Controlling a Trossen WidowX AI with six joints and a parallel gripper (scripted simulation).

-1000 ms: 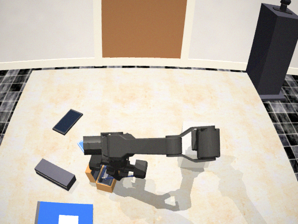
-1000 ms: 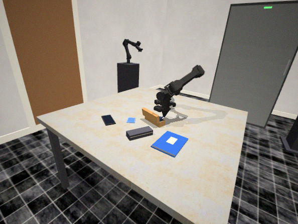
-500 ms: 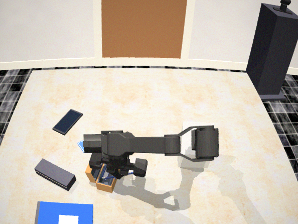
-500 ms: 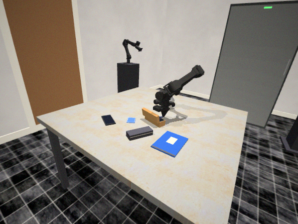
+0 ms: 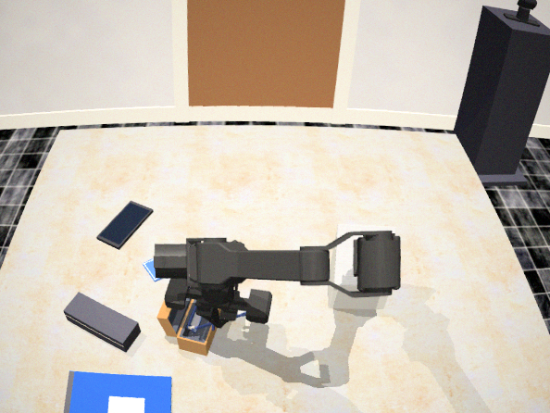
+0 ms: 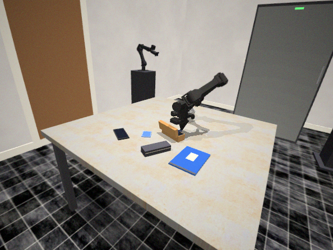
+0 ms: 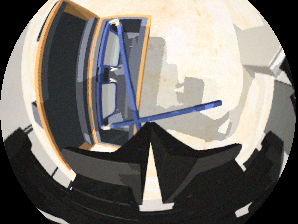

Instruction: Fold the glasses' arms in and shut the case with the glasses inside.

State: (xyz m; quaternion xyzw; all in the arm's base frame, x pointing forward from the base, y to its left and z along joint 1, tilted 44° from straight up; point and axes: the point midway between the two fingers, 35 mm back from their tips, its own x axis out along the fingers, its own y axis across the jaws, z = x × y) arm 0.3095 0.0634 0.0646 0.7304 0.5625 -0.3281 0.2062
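Right now the orange glasses case is 60 mm to the right of my hand, 50 mm ahead of it and 40 mm below it. From my hand the other things lie so: grey box 250 mm ahead, 60 mm below, 40 mm to the right; then small blue card 200 mm to the right, 120 mm ahead, 80 mm below.
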